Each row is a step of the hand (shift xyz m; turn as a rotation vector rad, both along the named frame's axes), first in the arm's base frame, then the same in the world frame.
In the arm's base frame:
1: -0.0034 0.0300 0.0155 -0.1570 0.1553 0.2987
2: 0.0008 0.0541 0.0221 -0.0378 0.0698 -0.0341
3: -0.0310 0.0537 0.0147 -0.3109 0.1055 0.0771
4: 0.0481 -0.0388 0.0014 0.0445 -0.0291 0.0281
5: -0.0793 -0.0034 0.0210 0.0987 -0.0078 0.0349
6: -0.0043 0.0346 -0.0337 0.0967 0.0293 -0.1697
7: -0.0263 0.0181 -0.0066 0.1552 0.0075 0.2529
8: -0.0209 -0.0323 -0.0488 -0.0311 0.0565 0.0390
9: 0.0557 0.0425 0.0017 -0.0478 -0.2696 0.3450
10: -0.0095 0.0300 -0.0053 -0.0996 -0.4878 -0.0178
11: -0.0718 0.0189 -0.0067 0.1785 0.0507 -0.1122
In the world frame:
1: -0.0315 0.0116 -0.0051 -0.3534 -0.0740 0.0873
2: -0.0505 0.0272 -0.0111 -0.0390 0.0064 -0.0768
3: -0.0569 0.0004 -0.0286 -0.2328 -0.2156 -0.1144
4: 0.0427 0.0208 0.0396 0.0177 0.0209 0.0536
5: -0.0397 -0.0708 -0.0123 0.0184 0.0776 0.0682
6: -0.0033 0.0166 -0.0454 0.1239 0.1094 -0.1081
7: -0.0175 -0.0126 -0.0245 -0.1116 0.1186 0.2482
8: 0.0457 -0.0312 -0.0283 -0.0745 0.0001 -0.0115
9: -0.0098 0.0694 0.0003 -0.0561 -0.2046 0.3860
10: -0.0203 0.0078 -0.0233 0.3059 -0.3366 0.2032
11: -0.0343 -0.0509 -0.0423 0.1019 0.1862 -0.0443

